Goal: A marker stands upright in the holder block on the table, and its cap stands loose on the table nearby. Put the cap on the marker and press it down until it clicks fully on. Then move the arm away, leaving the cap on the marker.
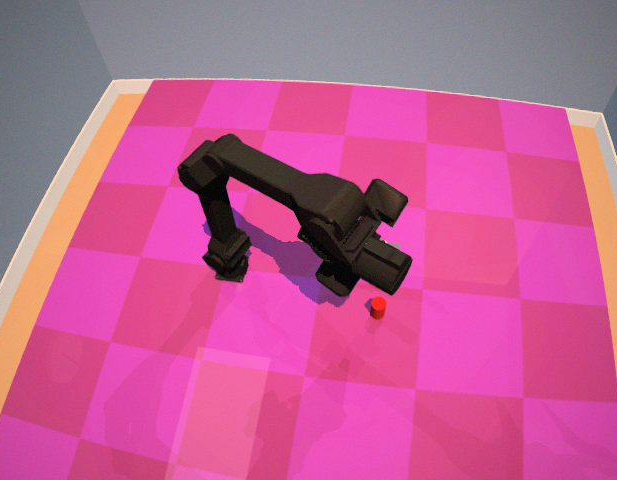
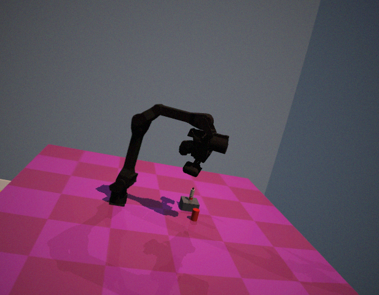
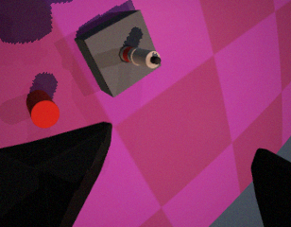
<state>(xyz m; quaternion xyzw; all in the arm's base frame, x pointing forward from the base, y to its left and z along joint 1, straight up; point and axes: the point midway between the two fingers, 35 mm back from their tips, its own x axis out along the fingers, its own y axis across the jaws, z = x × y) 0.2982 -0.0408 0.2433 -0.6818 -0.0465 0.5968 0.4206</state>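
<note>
The red cap is 190 mm below my gripper tip, 40 mm to the right of it and 20 mm ahead of it. Round my gripper tip: grey holder block (200 mm below, 70 mm to the left, 10 mm ahead).
</note>
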